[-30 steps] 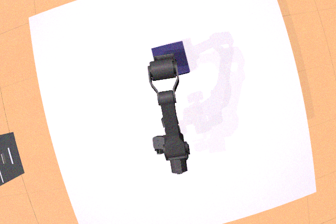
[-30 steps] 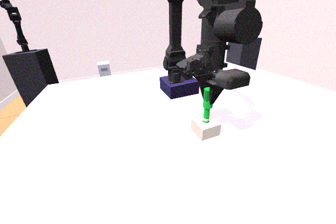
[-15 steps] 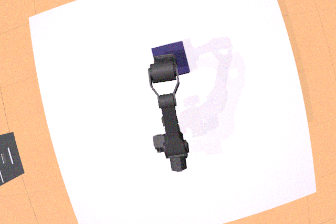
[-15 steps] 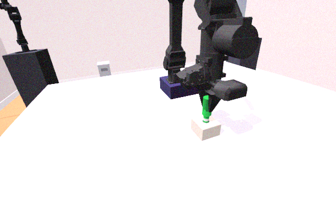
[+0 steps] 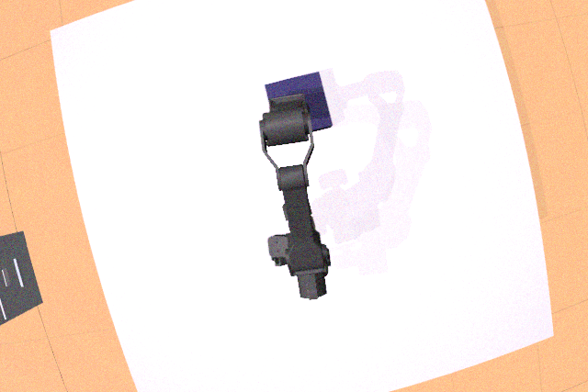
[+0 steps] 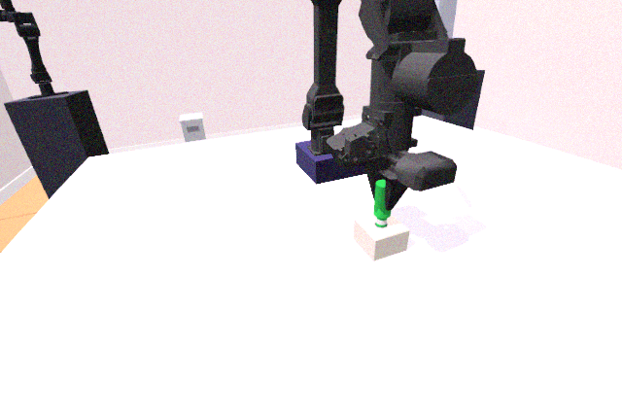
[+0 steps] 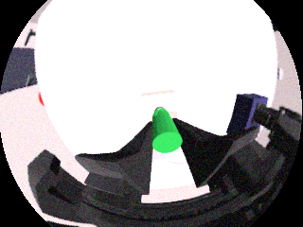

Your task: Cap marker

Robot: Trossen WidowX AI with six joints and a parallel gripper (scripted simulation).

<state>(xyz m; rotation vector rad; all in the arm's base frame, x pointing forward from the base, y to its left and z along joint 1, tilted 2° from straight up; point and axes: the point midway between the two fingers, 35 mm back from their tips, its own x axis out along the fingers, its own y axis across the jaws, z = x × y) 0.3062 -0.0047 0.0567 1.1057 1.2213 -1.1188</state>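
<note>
Now: the green cap 10 mm above my gripper tip. The rest, counted from my gripper tip: pale holder block 60 mm below.
</note>
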